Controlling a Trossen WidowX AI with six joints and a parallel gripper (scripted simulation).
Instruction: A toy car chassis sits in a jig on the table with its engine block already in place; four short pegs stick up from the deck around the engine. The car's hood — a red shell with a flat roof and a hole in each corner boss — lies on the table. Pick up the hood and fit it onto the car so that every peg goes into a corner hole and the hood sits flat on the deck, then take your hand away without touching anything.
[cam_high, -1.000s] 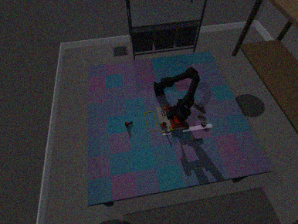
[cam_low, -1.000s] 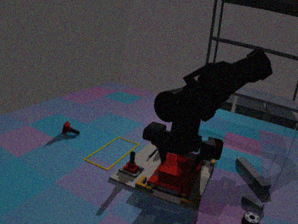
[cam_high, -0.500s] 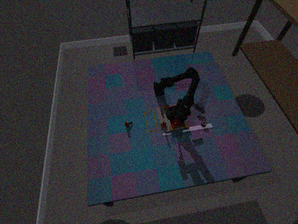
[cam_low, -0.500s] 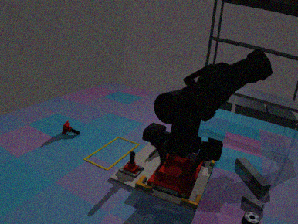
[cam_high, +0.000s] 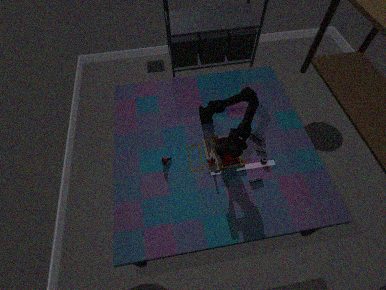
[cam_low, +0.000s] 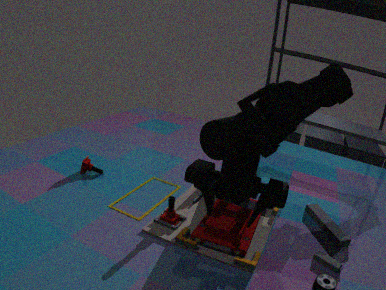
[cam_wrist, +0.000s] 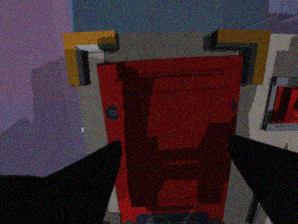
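Now: the red hood right at my gripper tip. Round my gripper tip: grey engine block 10 mm below; white jig board 40 mm behind, 30 mm below, 10 mm to the right; small wheel 200 mm to the left, 90 mm ahead, 30 mm below.
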